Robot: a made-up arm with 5 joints.
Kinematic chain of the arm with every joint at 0, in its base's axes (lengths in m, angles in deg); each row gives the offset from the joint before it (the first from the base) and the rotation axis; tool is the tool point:
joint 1: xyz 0 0 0.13 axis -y
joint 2: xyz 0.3 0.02 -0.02 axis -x
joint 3: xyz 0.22 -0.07 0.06 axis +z
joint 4: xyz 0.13 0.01 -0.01 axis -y
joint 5: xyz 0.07 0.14 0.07 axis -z
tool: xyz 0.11 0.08 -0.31
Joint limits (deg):
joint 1: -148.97..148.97
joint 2: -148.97..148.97
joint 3: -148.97..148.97
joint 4: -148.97..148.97
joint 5: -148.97..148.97
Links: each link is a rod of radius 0.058 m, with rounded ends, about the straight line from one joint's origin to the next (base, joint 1, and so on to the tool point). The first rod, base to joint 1, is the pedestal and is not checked.
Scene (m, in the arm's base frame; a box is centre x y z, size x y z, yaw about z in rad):
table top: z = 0
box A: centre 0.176 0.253 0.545 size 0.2 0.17 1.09 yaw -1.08
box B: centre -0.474 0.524 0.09 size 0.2 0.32 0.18 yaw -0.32
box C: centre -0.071 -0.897 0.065 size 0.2 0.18 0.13 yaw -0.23
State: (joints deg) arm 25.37 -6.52 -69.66 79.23 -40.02
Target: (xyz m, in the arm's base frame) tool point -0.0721 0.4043 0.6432
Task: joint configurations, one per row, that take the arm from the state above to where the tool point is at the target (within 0.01 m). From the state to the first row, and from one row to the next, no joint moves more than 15 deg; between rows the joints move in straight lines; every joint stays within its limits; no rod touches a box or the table.
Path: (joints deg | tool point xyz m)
1: 39.14 -11.36 -59.06 93.18 -37.67 | 0.6711 -0.2467 0.8066
2: 52.91 -16.19 -48.45 107.13 -35.33 | 0.4389 -0.1677 0.9827
3: 66.68 -21.03 -37.85 121.07 -32.98 | 0.1475 -0.0972 1.0536
4: 80.45 -25.87 -27.25 135.02 -30.63 | -0.1478 -0.0445 1.0009
5: 94.22 -30.70 -16.64 148.97 -28.29 | -0.3868 -0.0154 0.8387
6: 91.49 -24.84 -2.31 138.14 -31.24 | -0.3635 0.0685 0.8506
7: 88.77 -18.97 12.03 127.31 -34.20 | -0.3195 0.1668 0.8441
8: 86.05 -13.11 26.36 116.49 -37.15 | -0.2529 0.2665 0.8099
9: 83.33 -7.25 40.70 105.66 -40.11 | -0.1674 0.3514 0.7424
10: 80.60 -1.38 55.04 94.83 -43.07 | -0.0721 0.4043 0.6432

